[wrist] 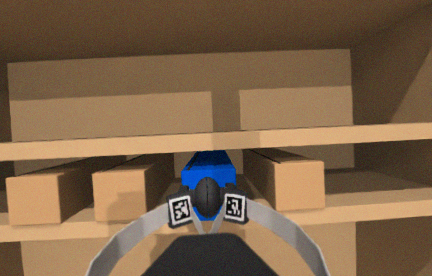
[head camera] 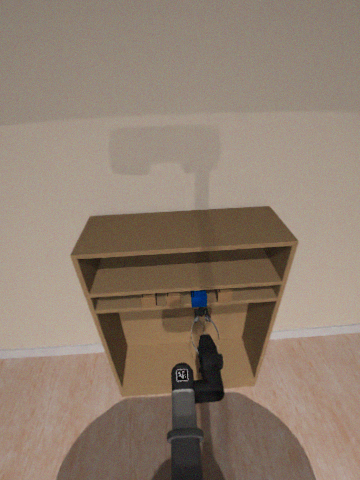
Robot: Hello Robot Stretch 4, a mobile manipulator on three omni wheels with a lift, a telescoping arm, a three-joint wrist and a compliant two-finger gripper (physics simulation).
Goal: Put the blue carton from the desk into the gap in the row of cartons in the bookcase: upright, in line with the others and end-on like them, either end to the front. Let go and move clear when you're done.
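Note:
The blue carton (head camera: 199,299) (wrist: 209,173) stands upright and end-on on the middle shelf, in the gap between the tan cartons. In the wrist view one tan carton (wrist: 300,185) is to its right, and two tan cartons, a nearer one (wrist: 120,197) and a farther one (wrist: 34,199), are to its left. Its front end looks about level with theirs, perhaps slightly forward. My gripper (head camera: 201,313) (wrist: 207,197) is shut, with its fingertips together and empty, in front of the blue carton's front face. The fingertips hide part of that face; whether they touch it I cannot tell.
The bookcase (head camera: 185,251) stands against the wall. A shelf board (wrist: 310,136) runs close above the cartons, and their own shelf's front edge (wrist: 370,211) lies below them. The bookcase's right side panel (head camera: 268,332) stands to the right of the arm.

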